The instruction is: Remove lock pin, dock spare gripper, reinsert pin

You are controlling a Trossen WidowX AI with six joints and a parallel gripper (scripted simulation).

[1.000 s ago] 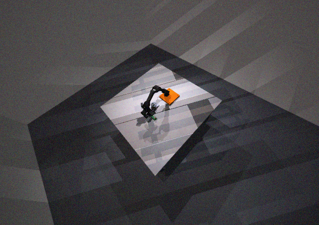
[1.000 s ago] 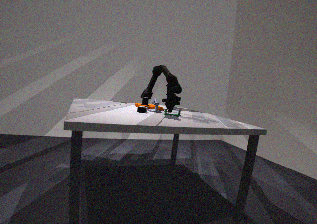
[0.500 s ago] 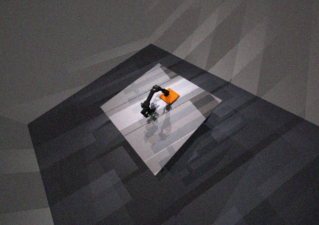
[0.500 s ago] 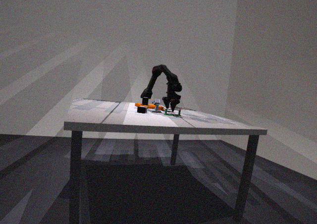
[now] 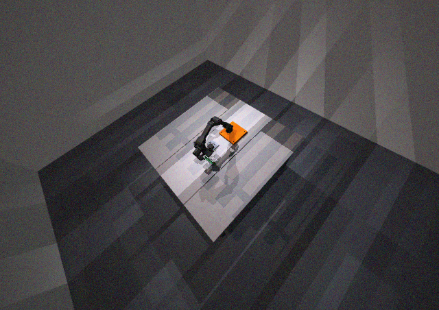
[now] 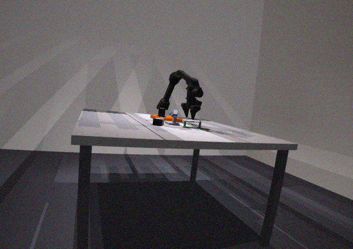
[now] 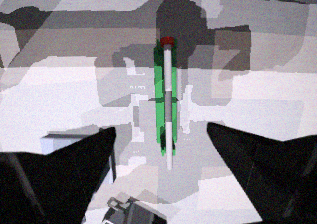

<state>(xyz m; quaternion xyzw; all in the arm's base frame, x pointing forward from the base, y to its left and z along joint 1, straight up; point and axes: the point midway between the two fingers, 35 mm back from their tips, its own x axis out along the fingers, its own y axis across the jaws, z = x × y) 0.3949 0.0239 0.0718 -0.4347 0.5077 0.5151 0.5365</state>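
The green cradle lies 1 cm ahead of my gripper tip, 2 cm to the left of it and 4 cm below it. Round my gripper tip: grey mount socket 13 cm behind, 6 cm to the right, 1 cm below; then spare gripper 7 cm behind, 20 cm to the right, 4 cm below.
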